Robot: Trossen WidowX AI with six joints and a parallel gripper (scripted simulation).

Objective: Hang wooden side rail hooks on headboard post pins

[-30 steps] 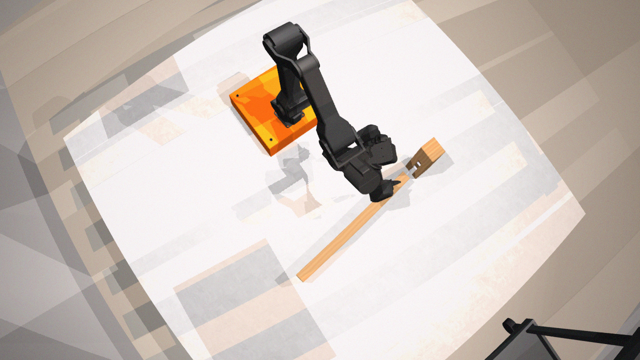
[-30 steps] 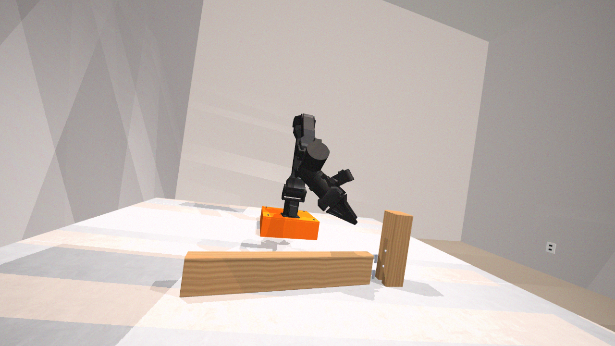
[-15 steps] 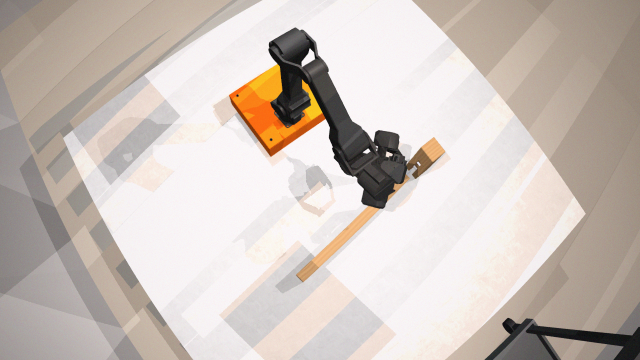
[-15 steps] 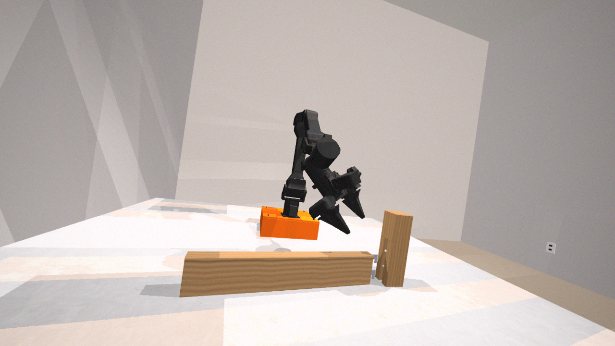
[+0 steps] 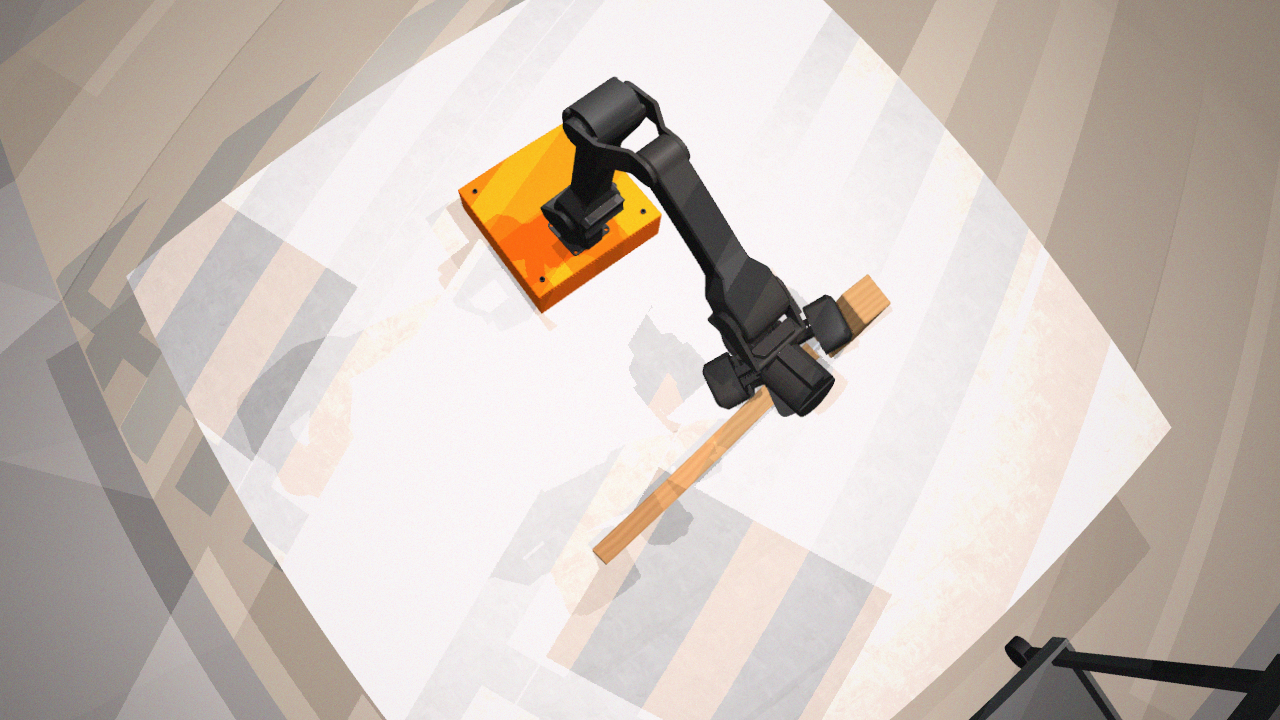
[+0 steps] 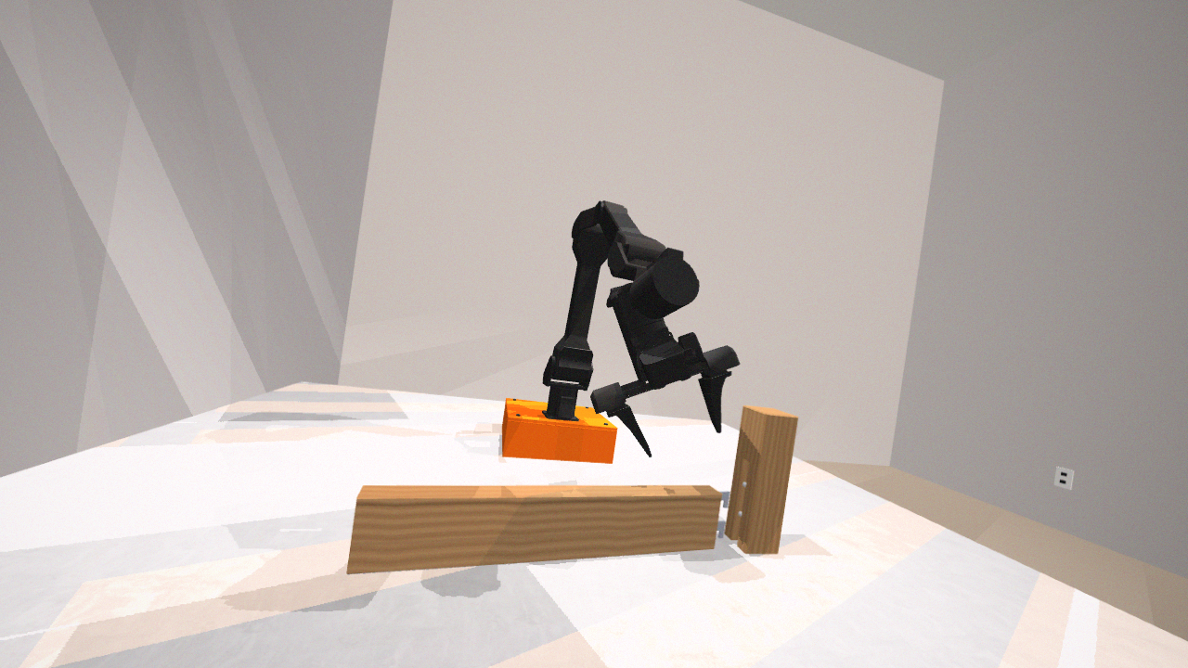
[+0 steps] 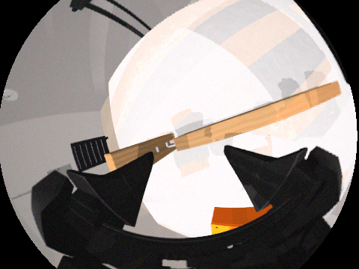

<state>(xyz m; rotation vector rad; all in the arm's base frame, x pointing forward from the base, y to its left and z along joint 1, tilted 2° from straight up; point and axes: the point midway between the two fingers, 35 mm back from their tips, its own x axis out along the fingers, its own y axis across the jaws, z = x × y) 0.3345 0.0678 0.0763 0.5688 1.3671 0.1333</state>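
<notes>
My gripper tip is now 12 cm to the right of the headboard post and 4 cm above it.
</notes>
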